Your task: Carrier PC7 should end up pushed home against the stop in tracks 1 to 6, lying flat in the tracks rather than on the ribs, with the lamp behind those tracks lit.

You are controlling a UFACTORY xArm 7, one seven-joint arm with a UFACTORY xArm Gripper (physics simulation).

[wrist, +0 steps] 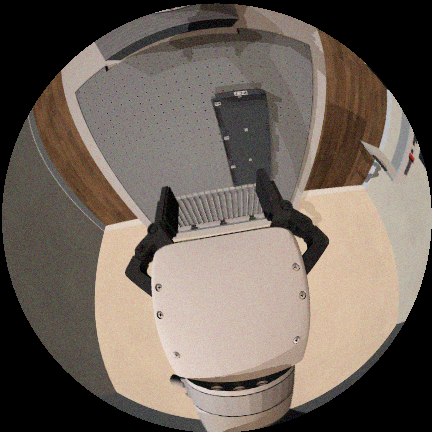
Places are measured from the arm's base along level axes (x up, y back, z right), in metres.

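Pixels of known places: gripper, fingertip midpoint: (214, 185).
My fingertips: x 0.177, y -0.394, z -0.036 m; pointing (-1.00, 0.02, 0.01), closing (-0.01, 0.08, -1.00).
Observation:
Ahead of a thing's pixels: the offset from my fingertips to its middle. "spot": to the spot under its first point. Level surfaces: height alone.
A long dark grey carrier @[dx -0.256, dy -0.092, dz -0.111 m] (245, 132) with small white labels lies on the grey perforated plate @[dx -0.271 m] (150, 130). Its far end has a raised edge with a label too small to read. Its near end meets the right part of the ribbed tracks @[spot: dx -0.271, dy -0.371, dz -0.010 m] (217, 206), partly behind my right finger; whether it lies in the tracks or on the ribs cannot be told. Small dark fittings @[spot: dx -0.253, dy -0.468, dz -0.029 m] (223, 222) sit along the pale rail behind the tracks; no lit lamp can be made out. My gripper (214, 185) is open and empty, its fingers spread across the view of the tracks.
A pale rim @[spot: dx -0.284, dy +0.084, dz -0.348 m] (318, 100) borders the plate. Brown wood surface (350, 115) lies on both sides. A grey block with a dark edge @[spot: dx -0.271, dy +0.241, dz +0.054 m] (170, 42) stands beyond the plate's far side. A thin pale panel (379, 159) stands at the right. Beige floor lies around my gripper's body.

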